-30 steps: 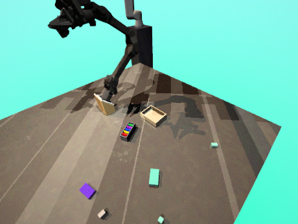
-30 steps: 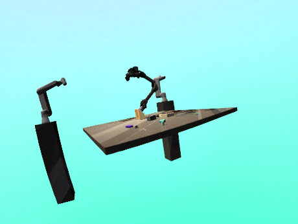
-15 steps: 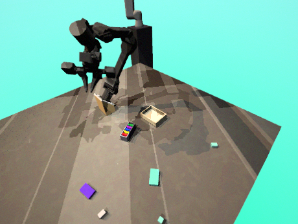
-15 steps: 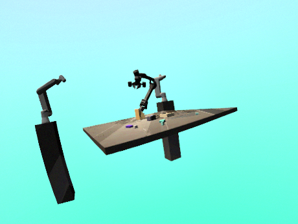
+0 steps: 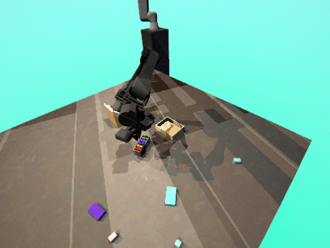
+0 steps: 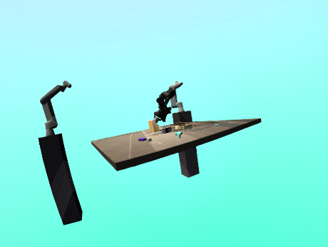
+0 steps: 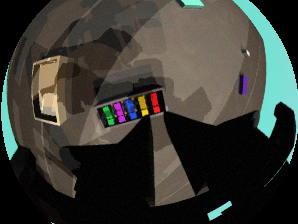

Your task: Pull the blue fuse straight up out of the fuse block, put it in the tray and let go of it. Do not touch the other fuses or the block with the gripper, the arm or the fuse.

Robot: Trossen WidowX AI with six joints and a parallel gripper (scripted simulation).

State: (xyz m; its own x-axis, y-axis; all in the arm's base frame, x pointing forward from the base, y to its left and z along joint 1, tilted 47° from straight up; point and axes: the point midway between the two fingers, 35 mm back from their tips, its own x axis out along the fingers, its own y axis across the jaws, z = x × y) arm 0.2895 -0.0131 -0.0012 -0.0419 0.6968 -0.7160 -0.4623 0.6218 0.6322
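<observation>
The blue fuse is 2 cm behind my gripper tip, 2 cm to the left of it and 7 cm below it. The rest, counted from my gripper tip: yellow fuse: 1 cm behind, 7 cm below; then purple fuse: 3 cm behind, 3 cm to the left, 7 cm below; then red fuse: 1 cm to the right, 7 cm below.
</observation>
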